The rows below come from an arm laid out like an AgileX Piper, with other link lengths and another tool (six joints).
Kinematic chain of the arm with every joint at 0, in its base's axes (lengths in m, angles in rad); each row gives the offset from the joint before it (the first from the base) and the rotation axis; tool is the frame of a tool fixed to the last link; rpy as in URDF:
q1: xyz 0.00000 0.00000 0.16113 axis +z
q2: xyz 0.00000 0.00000 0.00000 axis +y
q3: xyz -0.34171 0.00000 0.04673 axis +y
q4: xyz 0.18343 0.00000 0.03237 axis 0.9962 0 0.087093
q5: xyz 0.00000 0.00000 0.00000 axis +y
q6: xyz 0.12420 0.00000 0.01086 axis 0.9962 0 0.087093
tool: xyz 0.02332 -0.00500 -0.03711 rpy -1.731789 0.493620 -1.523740
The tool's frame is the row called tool.
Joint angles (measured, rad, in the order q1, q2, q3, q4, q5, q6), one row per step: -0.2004, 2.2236, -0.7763, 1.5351, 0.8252, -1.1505; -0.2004, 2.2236, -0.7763, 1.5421, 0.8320, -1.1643; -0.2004, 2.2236, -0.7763, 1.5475, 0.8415, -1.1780; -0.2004, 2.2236, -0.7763, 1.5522, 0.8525, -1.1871; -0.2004, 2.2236, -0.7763, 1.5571, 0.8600, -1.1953; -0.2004, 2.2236, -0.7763, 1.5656, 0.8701, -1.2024; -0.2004, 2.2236, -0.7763, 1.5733, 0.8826, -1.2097; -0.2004, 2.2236, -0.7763, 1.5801, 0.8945, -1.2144; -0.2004, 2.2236, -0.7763, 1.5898, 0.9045, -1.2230; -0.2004, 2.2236, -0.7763, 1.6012, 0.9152, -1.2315; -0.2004, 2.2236, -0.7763, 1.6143, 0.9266, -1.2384; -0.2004, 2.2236, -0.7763, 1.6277, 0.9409, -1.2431; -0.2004, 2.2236, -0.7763, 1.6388, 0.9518, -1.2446; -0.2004, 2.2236, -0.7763, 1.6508, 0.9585, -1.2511; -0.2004, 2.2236, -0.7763, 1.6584, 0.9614, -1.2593
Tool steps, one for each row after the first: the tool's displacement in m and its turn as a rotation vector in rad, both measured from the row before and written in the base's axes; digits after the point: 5 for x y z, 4 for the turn. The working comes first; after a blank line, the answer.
Tool pose at each row, in the base's axes (x y z in m, rotation vector in rad; the steps are taken from these numbers as rounded here): 0.29427, 0.05509, 0.12960, -0.8118, 2.2959, 1.2096; 0.29490, 0.05552, 0.13012, -0.8196, 2.2831, 1.2084; 0.29534, 0.05616, 0.13090, -0.8291, 2.2680, 1.2100; 0.29573, 0.05703, 0.13198, -0.8339, 2.2535, 1.2153; 0.29618, 0.05760, 0.13269, -0.8373, 2.2426, 1.2173; 0.29706, 0.05847, 0.13383, -0.8348, 2.2296, 1.2212; 0.29784, 0.05952, 0.13523, -0.8335, 2.2142, 1.2273; 0.29854, 0.06055, 0.13662, -0.8301, 2.2005, 1.2340; 0.29959, 0.06134, 0.13776, -0.8279, 2.1868, 1.2361; 0.30086, 0.06219, 0.13903, -0.8234, 2.1723, 1.2380; 0.30236, 0.06312, 0.14049, -0.8150, 2.1577, 1.2405; 0.30392, 0.06430, 0.14239, -0.8036, 2.1412, 1.2463; 0.30525, 0.06521, 0.14394, -0.7916, 2.1294, 1.2513; 0.30668, 0.06566, 0.14485, -0.7843, 2.1194, 1.2495; 0.30758, 0.06575, 0.14513, -0.7845, 2.1128, 1.2449

0.00063, 0.00043, 0.00052, 0.0044, -0.0111, 0.0038; 0.00044, 0.00064, 0.00078, 0.0066, -0.0115, 0.0057; 0.00039, 0.00087, 0.00108, 0.0091, -0.0085, 0.0037; 0.00045, 0.00057, 0.00071, 0.0060, -0.0074, 0.0020; 0.00088, 0.00087, 0.00114, 0.0095, -0.0073, -0.0017; 0.00078, 0.00105, 0.00140, 0.0115, -0.0080, -0.0003; 0.00070, 0.00103, 0.00139, 0.0114, -0.0062, -0.0014; 0.00105, 0.00079, 0.00114, 0.0090, -0.0088, -0.0021; 0.00127, 0.00085, 0.00127, 0.0100, -0.0092, -0.0039; 0.00150, 0.00093, 0.00146, 0.0114, -0.0084, -0.0064; 0.00156, 0.00118, 0.00190, 0.0148, -0.0076, -0.0074; 0.00133, 0.00091, 0.00155, 0.0121, -0.0044, -0.0077; 0.00143, 0.00045, 0.00091, 0.0066, -0.0073, -0.0068; 0.00090, 0.00009, 0.00028, 0.0014, -0.0074, -0.0023
